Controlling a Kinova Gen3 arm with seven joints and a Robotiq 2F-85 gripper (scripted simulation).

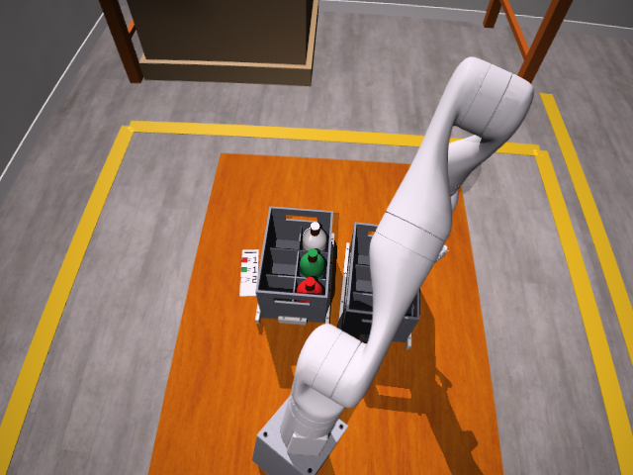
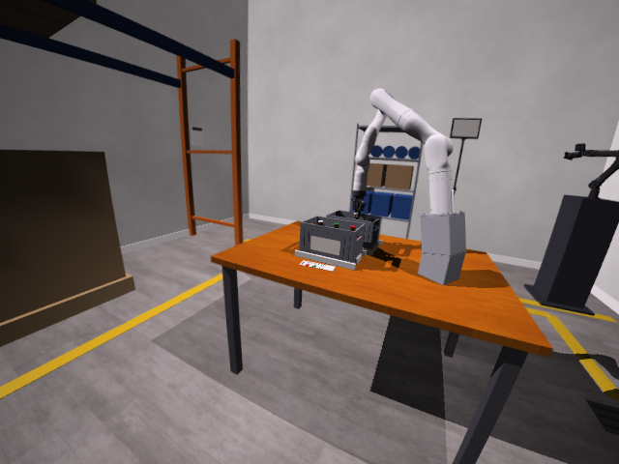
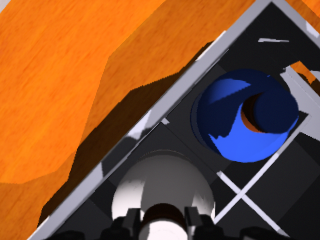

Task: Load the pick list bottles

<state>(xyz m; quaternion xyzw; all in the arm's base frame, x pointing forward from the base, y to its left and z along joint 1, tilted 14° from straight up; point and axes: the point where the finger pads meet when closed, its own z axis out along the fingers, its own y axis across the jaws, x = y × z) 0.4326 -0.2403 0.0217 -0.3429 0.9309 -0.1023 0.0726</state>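
My gripper is now 90 mm past the blue bottle, 10 mm to the right of it and 90 mm above it. Also, from my hand: pick list (70 mm ahead, 430 mm to the left, 180 mm below); green bottle (50 mm ahead, 240 mm to the left, 90 mm below); red bottle (40 mm behind, 240 mm to the left, 90 mm below).
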